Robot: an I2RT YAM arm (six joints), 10 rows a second.
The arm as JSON. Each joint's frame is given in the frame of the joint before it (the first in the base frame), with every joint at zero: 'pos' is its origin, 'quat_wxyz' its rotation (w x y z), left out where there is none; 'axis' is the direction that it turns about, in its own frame. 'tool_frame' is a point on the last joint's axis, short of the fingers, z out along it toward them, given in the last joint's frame.
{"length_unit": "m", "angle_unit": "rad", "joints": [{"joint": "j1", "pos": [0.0, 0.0, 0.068], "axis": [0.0, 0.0, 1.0]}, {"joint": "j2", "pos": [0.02, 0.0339, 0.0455], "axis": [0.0, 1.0, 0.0]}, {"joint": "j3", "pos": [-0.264, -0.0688, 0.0], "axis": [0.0, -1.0, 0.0]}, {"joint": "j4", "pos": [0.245, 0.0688, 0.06], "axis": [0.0, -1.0, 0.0]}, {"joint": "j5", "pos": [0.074, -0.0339, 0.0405], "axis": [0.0, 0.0, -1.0]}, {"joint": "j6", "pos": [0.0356, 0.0, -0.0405], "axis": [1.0, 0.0, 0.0]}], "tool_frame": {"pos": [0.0, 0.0, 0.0], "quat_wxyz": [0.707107, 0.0, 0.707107, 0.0]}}
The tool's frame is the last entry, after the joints.
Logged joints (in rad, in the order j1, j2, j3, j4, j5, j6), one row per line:
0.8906, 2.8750, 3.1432, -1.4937, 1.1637, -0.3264
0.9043, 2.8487, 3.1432, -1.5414, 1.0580, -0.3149
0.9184, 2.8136, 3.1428, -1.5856, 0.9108, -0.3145
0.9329, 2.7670, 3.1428, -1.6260, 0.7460, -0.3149
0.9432, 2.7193, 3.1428, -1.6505, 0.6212, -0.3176
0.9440, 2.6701, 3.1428, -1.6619, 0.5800, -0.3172
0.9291, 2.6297, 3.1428, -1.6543, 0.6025, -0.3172
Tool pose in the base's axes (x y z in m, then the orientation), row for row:
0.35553, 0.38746, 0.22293, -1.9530, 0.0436, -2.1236
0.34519, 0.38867, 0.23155, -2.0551, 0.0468, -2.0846
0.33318, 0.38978, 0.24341, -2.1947, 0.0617, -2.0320
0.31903, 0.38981, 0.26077, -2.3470, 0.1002, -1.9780
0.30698, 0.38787, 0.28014, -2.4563, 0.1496, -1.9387
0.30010, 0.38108, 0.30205, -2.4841, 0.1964, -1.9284
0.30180, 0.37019, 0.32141, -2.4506, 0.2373, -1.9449
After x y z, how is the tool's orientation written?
As angles about the fixed x, y, z axes (roll, pitch, yaw), in radians.
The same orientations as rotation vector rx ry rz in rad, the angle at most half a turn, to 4 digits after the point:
-1.0492, 1.9470, -1.2815
-1.1302, 2.0001, -1.1707
-1.2348, 2.0646, -1.0084
-1.3332, 2.1229, -0.8096
-1.3923, 2.1498, -0.6445
-1.3844, 2.1457, -0.5719
-1.3213, 2.1289, -0.5764

